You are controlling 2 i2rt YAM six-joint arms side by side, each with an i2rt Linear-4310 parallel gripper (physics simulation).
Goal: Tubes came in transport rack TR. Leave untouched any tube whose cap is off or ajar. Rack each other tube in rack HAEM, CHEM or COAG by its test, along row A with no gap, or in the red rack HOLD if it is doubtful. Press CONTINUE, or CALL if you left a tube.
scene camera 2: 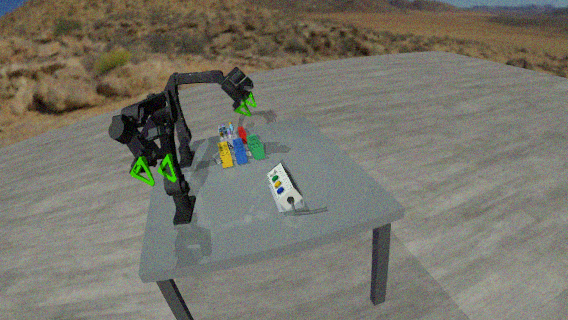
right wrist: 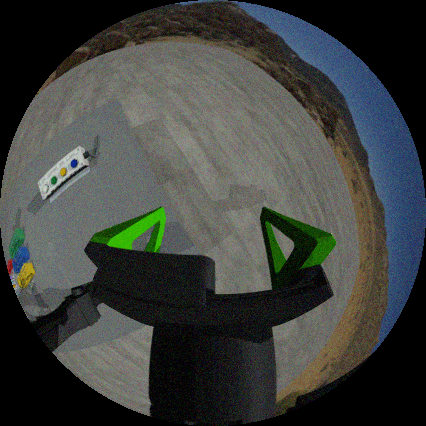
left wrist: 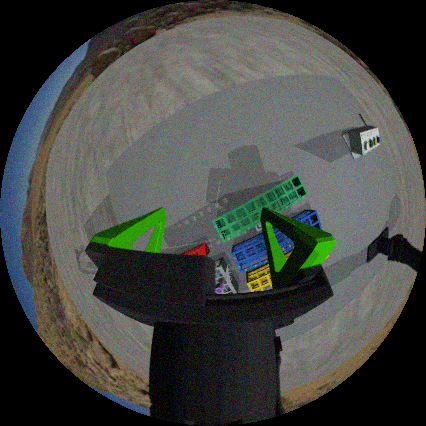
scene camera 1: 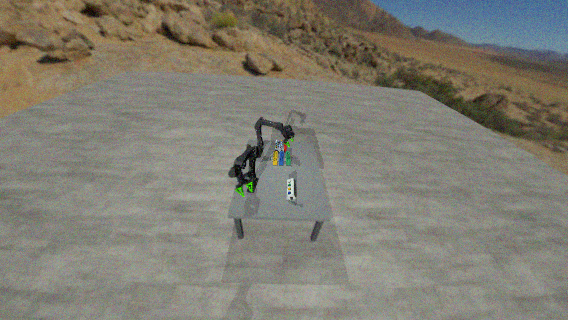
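Seen in the pictures: left gripper, between the fingertips: [scene camera 2: 253, 111] [left wrist: 212, 212] [scene camera 1: 291, 144]; right gripper, between the fingertips: [scene camera 2: 165, 182] [right wrist: 212, 211] [scene camera 1: 248, 194]; left arm's base, origin of its link: [scene camera 2: 186, 160] [scene camera 1: 259, 152]; right arm's base, origin of its link: [scene camera 2: 185, 210] [left wrist: 378, 243].
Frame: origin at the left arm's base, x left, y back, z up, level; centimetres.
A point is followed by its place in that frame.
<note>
My left gripper [scene camera 1: 290, 143] {x 0.2, y -39.0, z 18.8 cm} [scene camera 2: 246, 106] {x 0.2, y -39.0, z 18.8 cm} [left wrist: 212, 212] {x 0.2, y -39.0, z 18.8 cm} is open and empty, above the rack group. My right gripper [scene camera 1: 247, 192] {x -88.0, y -13.9, z 27.6 cm} [scene camera 2: 164, 181] {x -88.0, y -13.9, z 27.6 cm} [right wrist: 212, 211] {x -88.0, y -13.9, z 27.6 cm} is open and empty, far from the racks. The green rack [scene camera 2: 256, 147] {x -3.5, y -37.6, z 1.1 cm} [left wrist: 257, 205], blue rack [scene camera 2: 240, 151] {x -16.6, y -30.4, z 5.5 cm} [left wrist: 250, 250] {x -1.8, y -29.0, z 2.9 cm} and yellow rack [scene camera 2: 225, 154] {x -16.9, y -23.3, z 5.5 cm} [left wrist: 259, 280] {x -2.0, y -20.9, z 3.0 cm} lie side by side; their labels are unreadable. Behind them in scene camera 2 are the red rack [scene camera 2: 242, 135] {x 7.8, y -31.2, z 4.8 cm} [left wrist: 197, 249] {x 8.2, y -33.1, z 5.6 cm} and the pale transport rack [scene camera 2: 226, 131] with several tubes. The left gripper partly hides these in its wrist view; cap seating cannot be told.
A white button box [scene camera 1: 291, 189] {x -58.9, y -46.2, z 7.3 cm} [scene camera 2: 285, 189] {x -63.6, y -46.3, z 7.0 cm} [left wrist: 365, 141] {x -47.8, y -44.2, z 7.0 cm} [right wrist: 63, 171] {x -58.4, y -43.7, z 6.8 cm} with green, yellow and blue buttons stands apart from the racks on the grey table [scene camera 1: 310, 207] {x -70.8, y -65.9, z 0.0 cm} [scene camera 2: 345, 200] {x -66.8, y -66.0, z 0.0 cm}. A dark cable or rod extends from its end. The right arm stands near the table's left edge in scene camera 2.
</note>
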